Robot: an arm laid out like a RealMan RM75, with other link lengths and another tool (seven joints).
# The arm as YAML. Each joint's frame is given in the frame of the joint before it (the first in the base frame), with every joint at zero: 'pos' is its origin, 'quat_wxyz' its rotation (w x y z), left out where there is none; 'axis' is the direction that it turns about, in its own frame. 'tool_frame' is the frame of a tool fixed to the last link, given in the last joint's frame.
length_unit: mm
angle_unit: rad
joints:
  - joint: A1
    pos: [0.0, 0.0, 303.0]
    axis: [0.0, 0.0, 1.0]
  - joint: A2
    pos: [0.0, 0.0, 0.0]
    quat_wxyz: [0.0, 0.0, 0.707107, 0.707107]
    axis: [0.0, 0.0, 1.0]
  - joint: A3
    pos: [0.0, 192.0, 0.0]
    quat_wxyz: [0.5, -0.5, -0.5, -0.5]
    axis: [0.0, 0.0, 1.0]
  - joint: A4
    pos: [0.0, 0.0, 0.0]
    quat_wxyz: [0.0, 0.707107, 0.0, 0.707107]
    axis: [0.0, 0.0, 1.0]
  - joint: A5
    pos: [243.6, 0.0, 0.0]
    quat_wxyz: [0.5, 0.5, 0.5, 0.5]
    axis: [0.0, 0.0, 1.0]
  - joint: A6
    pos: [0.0, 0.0, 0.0]
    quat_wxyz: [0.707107, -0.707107, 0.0, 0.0]
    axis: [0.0, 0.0, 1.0]
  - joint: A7
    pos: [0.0, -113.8, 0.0]
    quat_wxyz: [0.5, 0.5, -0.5, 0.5]
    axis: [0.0, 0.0, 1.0]
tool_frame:
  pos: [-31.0, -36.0, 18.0]
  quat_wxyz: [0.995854, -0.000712, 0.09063, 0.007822]
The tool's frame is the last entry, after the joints.
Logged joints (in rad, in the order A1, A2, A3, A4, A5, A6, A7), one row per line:
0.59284, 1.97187, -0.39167, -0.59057, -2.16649, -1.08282, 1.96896
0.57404, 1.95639, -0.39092, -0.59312, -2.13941, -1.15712, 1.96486
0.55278, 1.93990, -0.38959, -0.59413, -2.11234, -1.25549, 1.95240
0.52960, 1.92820, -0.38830, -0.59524, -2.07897, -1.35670, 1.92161
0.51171, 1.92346, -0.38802, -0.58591, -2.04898, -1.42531, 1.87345
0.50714, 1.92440, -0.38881, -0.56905, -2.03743, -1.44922, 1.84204
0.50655, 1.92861, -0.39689, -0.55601, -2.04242, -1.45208, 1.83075
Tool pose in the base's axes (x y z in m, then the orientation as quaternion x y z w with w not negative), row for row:
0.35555, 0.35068, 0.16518, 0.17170, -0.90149, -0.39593, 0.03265
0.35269, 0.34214, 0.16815, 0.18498, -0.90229, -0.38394, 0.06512
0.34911, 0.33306, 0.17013, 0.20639, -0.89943, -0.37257, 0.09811
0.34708, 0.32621, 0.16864, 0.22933, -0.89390, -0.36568, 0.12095
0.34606, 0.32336, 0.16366, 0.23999, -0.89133, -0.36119, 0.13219
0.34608, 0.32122, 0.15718, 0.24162, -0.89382, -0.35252, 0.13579
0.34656, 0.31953, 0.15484, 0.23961, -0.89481, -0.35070, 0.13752
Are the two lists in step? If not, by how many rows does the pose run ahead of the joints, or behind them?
The pose runs 1 row ahead of the joints: the pose in row i belongs to the joints in row i + 1.
